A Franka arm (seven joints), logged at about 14 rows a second.
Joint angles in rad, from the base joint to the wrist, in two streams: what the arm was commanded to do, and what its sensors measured. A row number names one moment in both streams.
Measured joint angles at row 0:
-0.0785, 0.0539, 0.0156, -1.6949, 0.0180, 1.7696, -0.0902
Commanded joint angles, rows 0 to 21:
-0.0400, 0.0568, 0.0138, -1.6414, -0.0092, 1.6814, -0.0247
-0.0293, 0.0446, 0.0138, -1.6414, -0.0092, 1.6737, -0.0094
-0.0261, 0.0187, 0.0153, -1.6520, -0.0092, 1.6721, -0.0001
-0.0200, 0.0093, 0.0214, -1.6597, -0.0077, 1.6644, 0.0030
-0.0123, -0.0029, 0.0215, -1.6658, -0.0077, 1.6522, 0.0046
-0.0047, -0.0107, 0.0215, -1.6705, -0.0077, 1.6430, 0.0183
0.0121, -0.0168, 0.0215, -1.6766, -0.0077, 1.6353, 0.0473
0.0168, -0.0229, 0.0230, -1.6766, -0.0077, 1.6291, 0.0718
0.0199, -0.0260, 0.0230, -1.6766, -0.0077, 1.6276, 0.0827
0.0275, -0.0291, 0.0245, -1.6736, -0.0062, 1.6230, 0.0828
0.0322, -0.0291, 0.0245, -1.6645, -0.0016, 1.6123, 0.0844
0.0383, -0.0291, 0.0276, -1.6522, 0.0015, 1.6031, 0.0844
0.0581, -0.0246, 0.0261, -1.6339, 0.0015, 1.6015, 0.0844
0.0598, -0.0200, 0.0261, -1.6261, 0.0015, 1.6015, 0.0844
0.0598, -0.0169, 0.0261, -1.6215, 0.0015, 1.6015, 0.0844
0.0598, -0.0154, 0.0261, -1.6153, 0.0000, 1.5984, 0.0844
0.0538, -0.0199, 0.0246, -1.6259, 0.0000, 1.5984, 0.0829
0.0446, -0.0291, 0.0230, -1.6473, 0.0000, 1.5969, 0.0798
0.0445, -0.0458, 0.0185, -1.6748, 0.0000, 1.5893, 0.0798
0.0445, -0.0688, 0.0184, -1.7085, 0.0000, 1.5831, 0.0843
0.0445, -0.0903, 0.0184, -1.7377, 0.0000, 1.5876, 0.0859
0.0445, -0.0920, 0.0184, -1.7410, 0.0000, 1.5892, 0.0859
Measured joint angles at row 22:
0.0458, -0.0333, 0.0153, -1.6764, 0.0173, 1.5935, 0.0664
